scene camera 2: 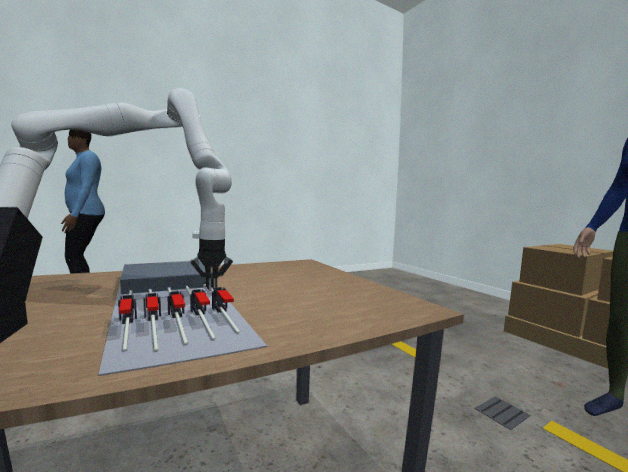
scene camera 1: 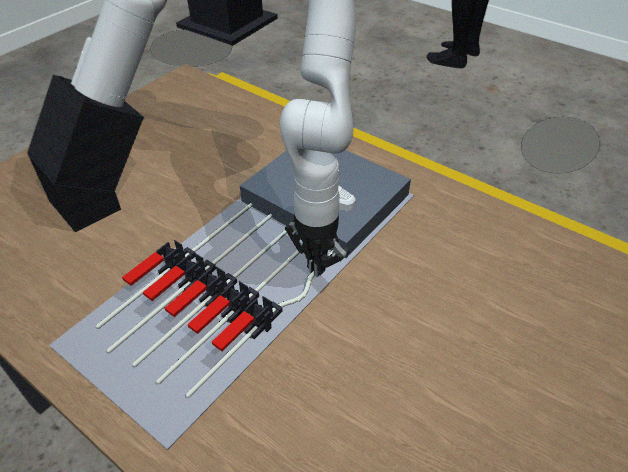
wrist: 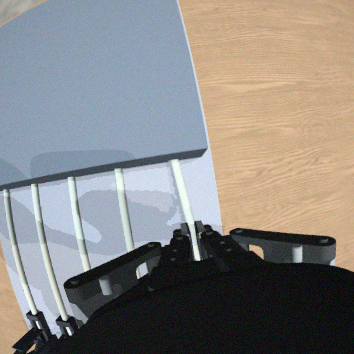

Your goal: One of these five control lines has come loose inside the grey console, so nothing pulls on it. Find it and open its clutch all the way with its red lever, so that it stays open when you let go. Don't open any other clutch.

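Places are measured from the arm's base along level axes (x ahead, y left, z up), in centimetres.
Where they show: gripper, between the fingertips: (scene camera 2: 211, 290) (scene camera 1: 316, 272) (wrist: 191, 231); arm's base, origin of its link: (scene camera 2: 1, 222) (scene camera 1: 99, 95).
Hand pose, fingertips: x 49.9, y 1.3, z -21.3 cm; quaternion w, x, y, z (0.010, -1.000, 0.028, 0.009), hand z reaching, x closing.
Each offset is from my fingertips to the top centre of the thing. "*": to the spot under its first point. Level surfaces: height alone.
The grey console @[dx -10.6, dy +19.4, dz +3.5 cm] (scene camera 1: 375, 180) (scene camera 2: 157, 272) (wrist: 100, 100) sits at the mat's far end. Five pale lines run from it through black clutches. The red levers lie lengthwise toward the mat's near end, looking alike; the leftmost lever @[dx -23.9, dy -17.5, dz +4.7 cm] (scene camera 1: 143, 267) (scene camera 2: 125, 305) and the rightmost lever @[dx -1.9, dy -18.8, dz +4.7 cm] (scene camera 1: 232, 330) (scene camera 2: 223, 295) mark the row's ends. My gripper (scene camera 1: 315, 271) (scene camera 2: 211, 285) (wrist: 191, 231) is shut on the rightmost line @[* dx +0.0, dy +3.9, dz +0.4 cm] (wrist: 182, 190), between console and clutch. Between gripper and clutch, that line (scene camera 1: 302, 298) bows outward to the right. The other four look straight in scene camera 1.
A grey mat @[dz -0.9 cm] (scene camera 1: 126, 393) (scene camera 2: 152, 361) lies under the clutches on a wooden table @[dz -1.2 cm] (scene camera 1: 456, 329) (scene camera 2: 345, 314). The arm's black base (scene camera 1: 83, 142) stands at the left. A white shoe-like object (scene camera 1: 346, 197) shows beside the wrist. Two people and cardboard boxes (scene camera 2: 553, 274) are beyond the table.
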